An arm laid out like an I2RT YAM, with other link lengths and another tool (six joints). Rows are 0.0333 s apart.
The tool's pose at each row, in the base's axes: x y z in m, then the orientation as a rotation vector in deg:
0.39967, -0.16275, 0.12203, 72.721, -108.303, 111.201
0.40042, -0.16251, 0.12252, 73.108, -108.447, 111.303
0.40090, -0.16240, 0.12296, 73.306, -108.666, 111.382
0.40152, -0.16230, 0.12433, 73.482, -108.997, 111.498
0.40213, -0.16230, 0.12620, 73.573, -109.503, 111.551
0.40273, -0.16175, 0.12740, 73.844, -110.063, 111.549
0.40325, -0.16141, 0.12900, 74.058, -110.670, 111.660
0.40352, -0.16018, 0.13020, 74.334, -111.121, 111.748
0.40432, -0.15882, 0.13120, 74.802, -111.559, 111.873
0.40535, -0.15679, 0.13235, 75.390, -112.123, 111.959
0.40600, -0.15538, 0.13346, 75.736, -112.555, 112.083
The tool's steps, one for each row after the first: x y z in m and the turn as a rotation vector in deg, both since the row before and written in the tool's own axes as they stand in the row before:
-0.00026, -0.00089, 0.00005, 0.130, -0.338, 0.082
-0.00007, -0.00065, 0.00006, 0.059, -0.238, 0.152
0.00044, -0.00144, -0.00001, 0.061, -0.274, 0.247
0.00080, -0.00180, -0.00001, -0.030, -0.284, 0.350
0.00012, -0.00139, -0.00039, -0.036, -0.424, 0.334
0.00051, -0.00161, -0.00032, 0.023, -0.418, 0.425
-0.00001, -0.00132, -0.00114, 0.046, -0.391, 0.300
-0.00055, -0.00151, -0.00096, 0.115, -0.521, 0.278
-0.00094, -0.00189, -0.00144, 0.095, -0.651, 0.330
-0.00045, -0.00151, -0.00108, 0.092, -0.434, 0.293

